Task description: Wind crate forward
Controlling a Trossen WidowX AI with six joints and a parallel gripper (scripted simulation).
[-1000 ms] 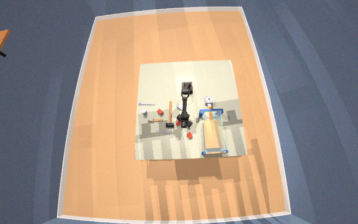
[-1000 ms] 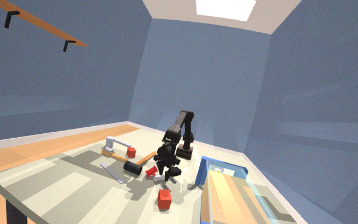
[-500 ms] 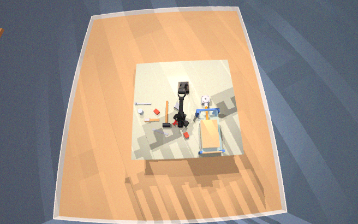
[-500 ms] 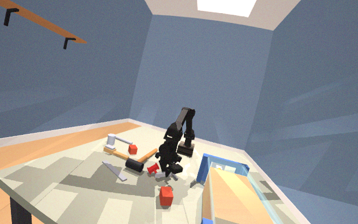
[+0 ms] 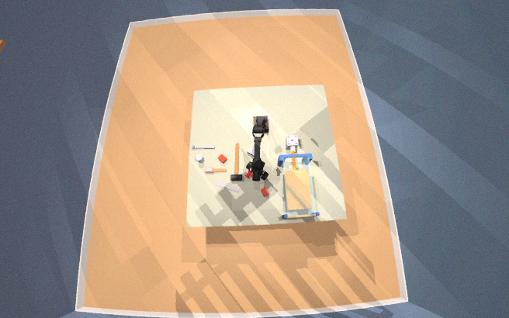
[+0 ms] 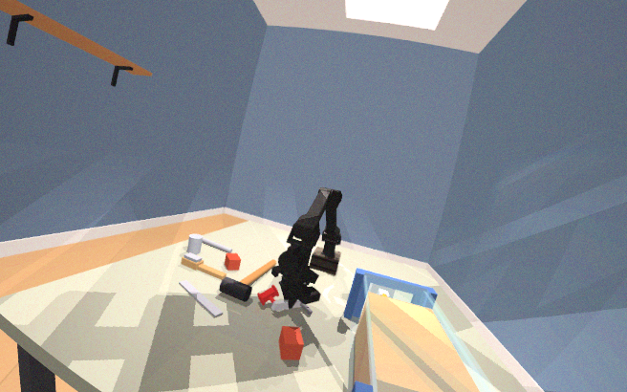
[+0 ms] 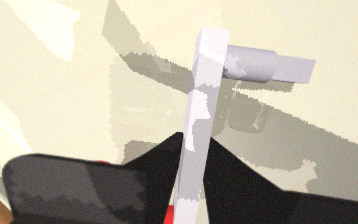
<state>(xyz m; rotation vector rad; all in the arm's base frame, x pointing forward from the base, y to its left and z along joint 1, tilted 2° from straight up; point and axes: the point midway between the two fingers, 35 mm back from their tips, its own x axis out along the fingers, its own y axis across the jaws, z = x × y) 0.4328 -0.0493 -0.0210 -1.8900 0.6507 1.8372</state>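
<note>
Right now my gripper tip is 20 mm short of the red knob, 60 mm to the left of it and 20 mm below it. The rest, counted from my gripper tip: crank arm (10 mm to the right, 10 mm above); then grey block (200 mm behind, 40 mm to the right, 10 mm above); then grey ruler (110 mm ahead, 250 mm to the right, 10 mm below).
</note>
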